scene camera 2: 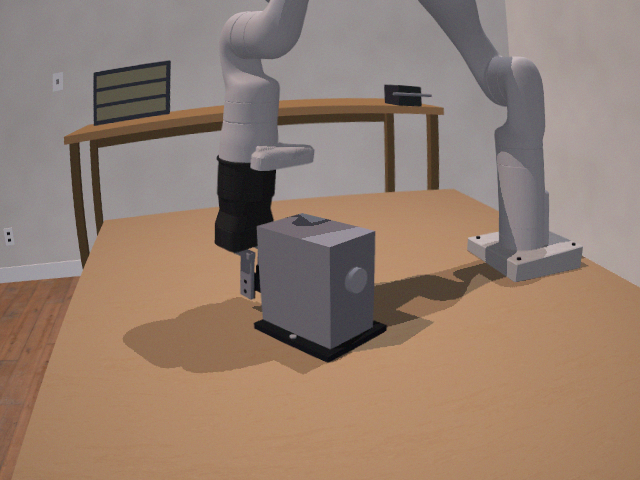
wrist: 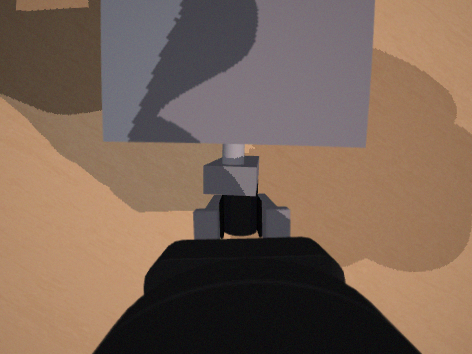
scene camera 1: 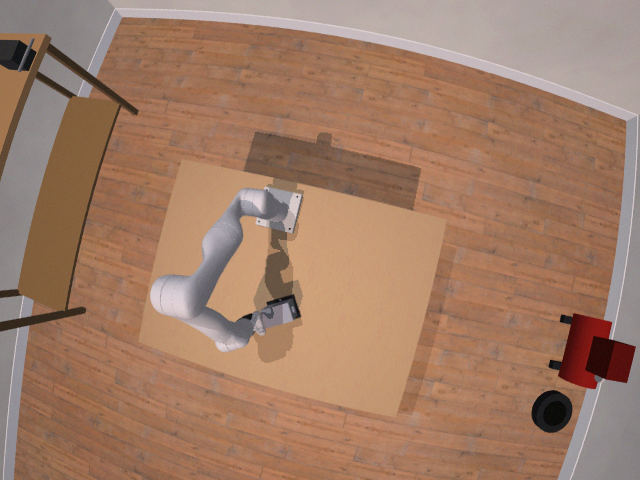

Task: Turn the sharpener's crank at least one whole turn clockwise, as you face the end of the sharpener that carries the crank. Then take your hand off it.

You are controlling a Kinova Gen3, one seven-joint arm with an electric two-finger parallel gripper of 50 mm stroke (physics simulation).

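Frame: origin at the arm's base, x left, y ahead, z down, level; centimetres.
Seen in the pictures: gripper, fingertip midpoint: (scene camera 2: 255, 293) (wrist: 239, 209); arm's base, link origin: (scene camera 2: 522, 242) (scene camera 1: 277, 211).
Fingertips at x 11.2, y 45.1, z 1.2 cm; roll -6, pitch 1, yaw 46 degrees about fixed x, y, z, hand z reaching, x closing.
Pixels of each thing's middle, then the offset from my fingertips to it. "spot": a spot on its surface instead. Level surfaces: height alone.
- grey box-shaped sharpener, surface spot: (wrist: 305, 75) spot: dx +5.9, dy -3.5, dz -10.9 cm
- short shaft, body centre: (wrist: 233, 154) dx +2.8, dy -3.3, dz -6.3 cm
- black crank handle, surface spot: (wrist: 240, 224) (scene camera 2: 253, 273) spot: dx -0.2, dy +0.1, dz -2.8 cm
- round disc, surface spot: (scene camera 2: 355, 279) spot: dx +13.0, dy -11.3, dz -6.6 cm
- table, surface height: dz +1.9 cm
The grey box-shaped sharpener (scene camera 1: 284, 316) (scene camera 2: 294, 279) (wrist: 305, 75) stands upright on its black base (scene camera 2: 279, 336) on the table. Its crank end faces my gripper (scene camera 2: 252, 281) (wrist: 239, 209). In the wrist view, a short shaft (wrist: 233, 152) joins the sharpener to the grey crank arm (wrist: 231, 179), seen nearly end-on; it appears to point steeply down. My gripper is shut on the black crank handle (scene camera 2: 257, 279) (wrist: 240, 224), with one finger on each side, low beside the crank end. The sharpener hides most of the crank in scene camera 2.
A round disc (scene camera 2: 355, 279) is on the sharpener's opposite end. My arm's base plate (scene camera 1: 296, 211) (scene camera 2: 545, 262) is bolted to the table (scene camera 1: 361, 289) (scene camera 2: 413, 413). A side table (scene camera 2: 330, 106) stands behind, holding a black box (scene camera 2: 402, 95). A red machine (scene camera 1: 581, 351) stands on the floor.
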